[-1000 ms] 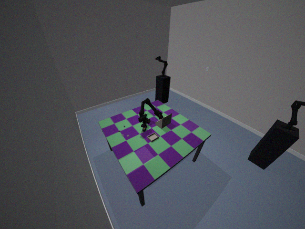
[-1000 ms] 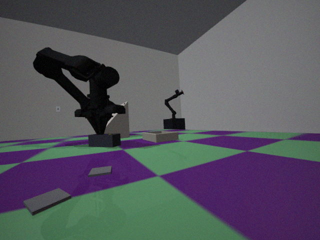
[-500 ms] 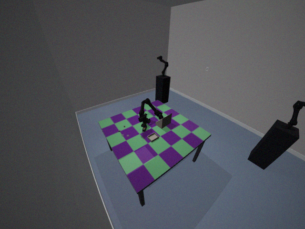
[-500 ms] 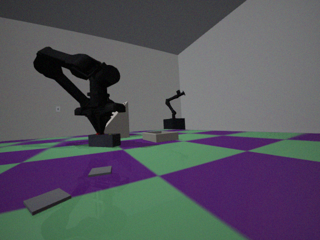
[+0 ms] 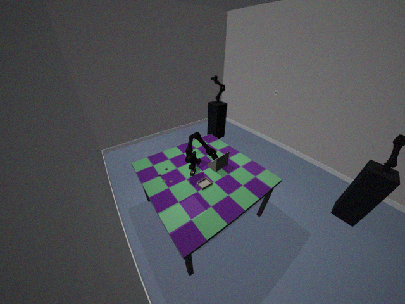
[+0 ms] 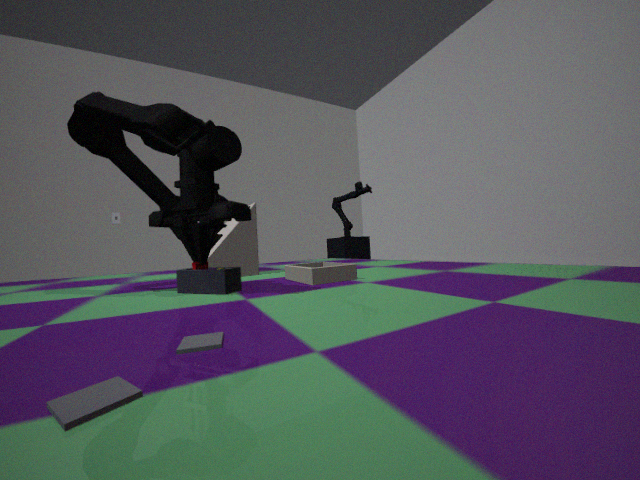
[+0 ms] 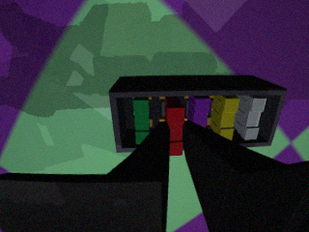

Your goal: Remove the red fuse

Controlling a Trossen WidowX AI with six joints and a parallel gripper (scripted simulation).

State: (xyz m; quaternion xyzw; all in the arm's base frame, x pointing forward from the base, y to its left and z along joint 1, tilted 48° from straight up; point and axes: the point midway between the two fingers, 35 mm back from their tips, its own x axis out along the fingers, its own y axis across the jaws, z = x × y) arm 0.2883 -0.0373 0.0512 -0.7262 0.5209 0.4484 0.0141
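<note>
Now: gripper tip 2 cm short of the shallow beige tray, 23 cm to the right of it and 4 cm above it.
</note>
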